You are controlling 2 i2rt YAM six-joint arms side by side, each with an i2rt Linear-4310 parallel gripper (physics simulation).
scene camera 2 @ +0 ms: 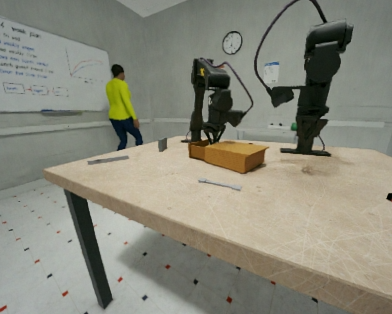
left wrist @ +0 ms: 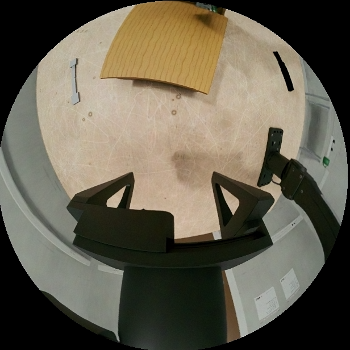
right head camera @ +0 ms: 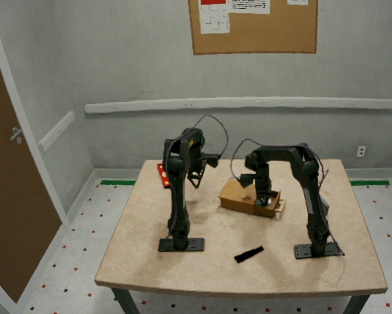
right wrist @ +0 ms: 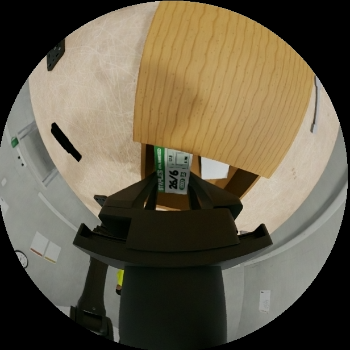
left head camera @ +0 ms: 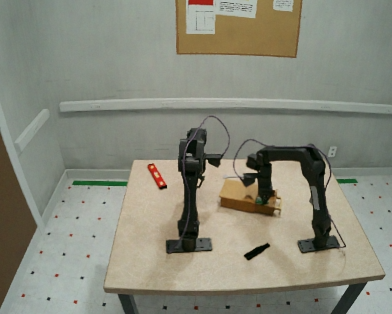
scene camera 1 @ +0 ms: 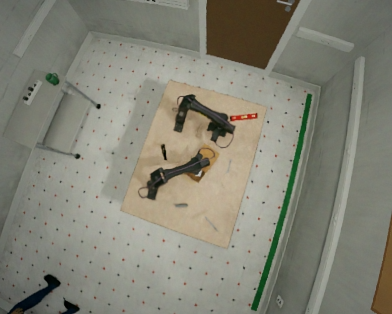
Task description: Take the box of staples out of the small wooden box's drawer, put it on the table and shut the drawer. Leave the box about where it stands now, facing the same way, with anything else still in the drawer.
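Seen in the pictures: left gripper, between the fingertips: (scene camera 2: 304,141) (right head camera: 198,183) (left head camera: 199,182); right gripper, between the fingertips: (right head camera: 264,203) (left head camera: 264,201); left arm's base, origin of its link: (scene camera 2: 303,152) (right head camera: 181,245) (left head camera: 189,246) (scene camera 1: 180,120); right arm's base, origin of its link: (right head camera: 316,250) (left head camera: 318,244).
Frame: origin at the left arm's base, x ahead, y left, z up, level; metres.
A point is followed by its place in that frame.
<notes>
The small wooden box (left head camera: 239,190) {z 0.066, x 0.278, y -0.269 m} (right head camera: 237,192) {z 0.067, x 0.270, y -0.255 m} (scene camera 2: 239,153) {z 0.064, x 0.366, y -0.246 m} (left wrist: 165,45) (right wrist: 220,80) lies on the table with its drawer (left head camera: 278,206) {z 0.043, x 0.159, y -0.443 m} (right head camera: 281,204) {z 0.040, x 0.190, y -0.461 m} (scene camera 2: 198,150) {z 0.042, x 0.291, y -0.416 m} pulled out. My right gripper (right wrist: 172,175) is shut on the green and white box of staples (right wrist: 172,170), at the open drawer; in the left head camera the staples' green side (left head camera: 259,201) {z 0.062, x 0.192, y -0.352 m} shows by the fingertips. How far it is raised is hard to tell. A white item (right wrist: 214,168) lies in the drawer beside it. My left gripper (left wrist: 172,175) is open and empty, above the table beside the box's closed end.
A red level (left head camera: 157,176) {z 0.009, x 0.502, y 0.142 m} (scene camera 1: 244,117) {z 0.011, x 0.514, y 0.144 m} lies near the table's far left. A black tool (left head camera: 257,251) {z 0.012, x -0.071, y -0.288 m} (scene camera 1: 164,152) {z 0.012, x -0.057, y -0.295 m} lies in front of the box. A grey wrench (scene camera 2: 220,184) {z 0.004, x 0.478, y -0.274 m} (left wrist: 75,81), a long grey strip (scene camera 2: 108,160) {z 0.007, x 0.446, y -0.747 m} and a grey block (scene camera 2: 162,144) {z 0.035, x 0.212, y -0.646 m} are around the box.
</notes>
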